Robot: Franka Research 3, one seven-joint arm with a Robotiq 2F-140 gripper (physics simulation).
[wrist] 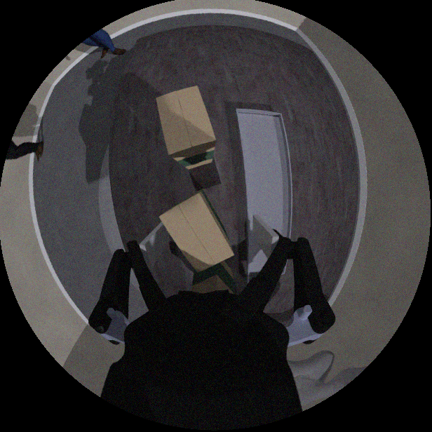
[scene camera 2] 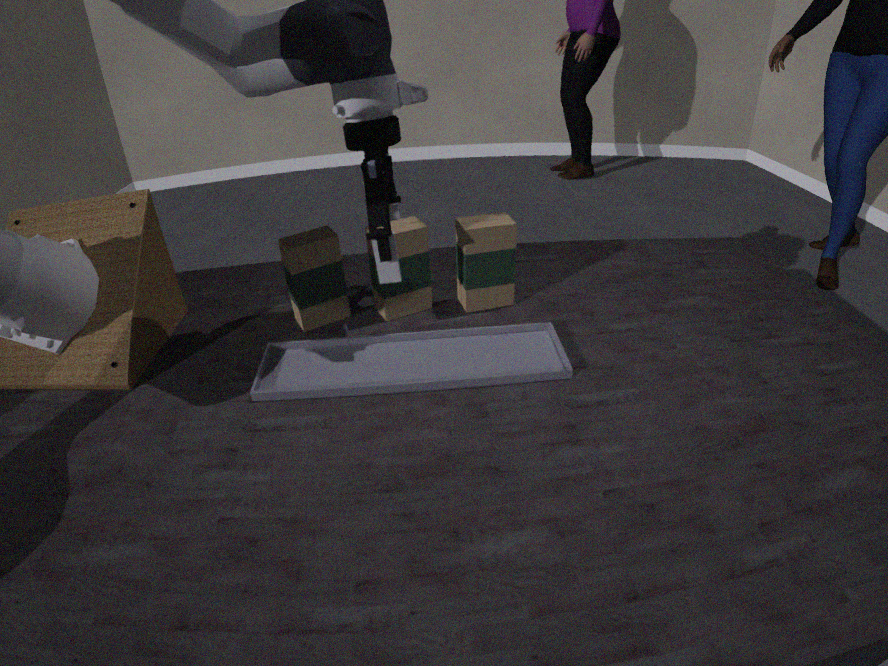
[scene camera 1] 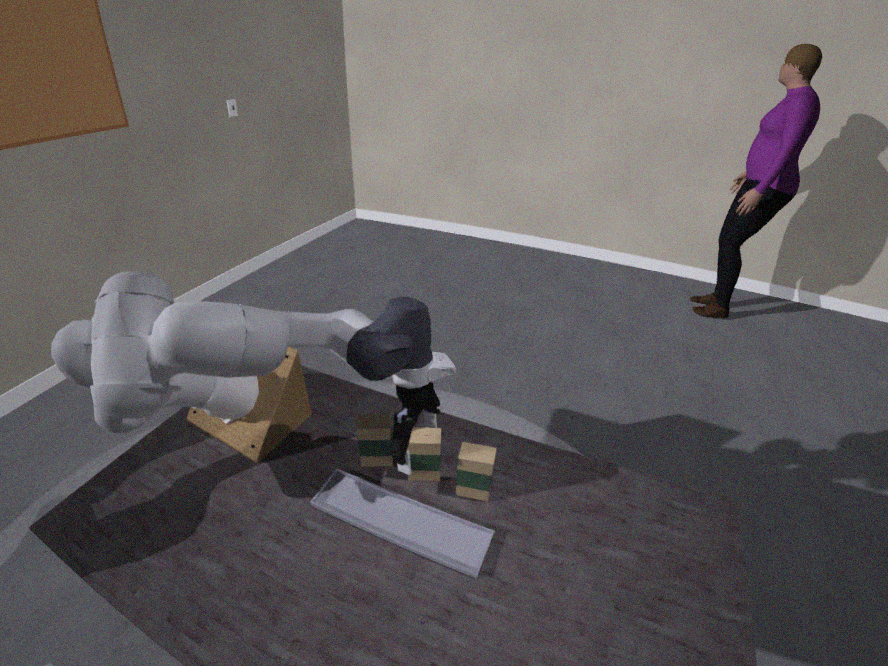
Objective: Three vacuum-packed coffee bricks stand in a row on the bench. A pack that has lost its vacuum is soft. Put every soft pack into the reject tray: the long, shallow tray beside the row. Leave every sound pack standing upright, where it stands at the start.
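Observation:
Three tan packs with green bands stand upright in a row: the left pack, the middle pack and the right pack. The left pack is in shadow and largely hidden in the wrist view. My gripper is open and points down, with its fingers on opposite sides of the middle pack; one finger covers part of it in scene view 2. The long, shallow reject tray lies beside the row and holds no pack. Softness cannot be told by sight.
A wooden wedge-shaped block stands at the robot's base, left of the row. A person in purple stands beyond the bench. A person in blue trousers stands at the right in scene view 2.

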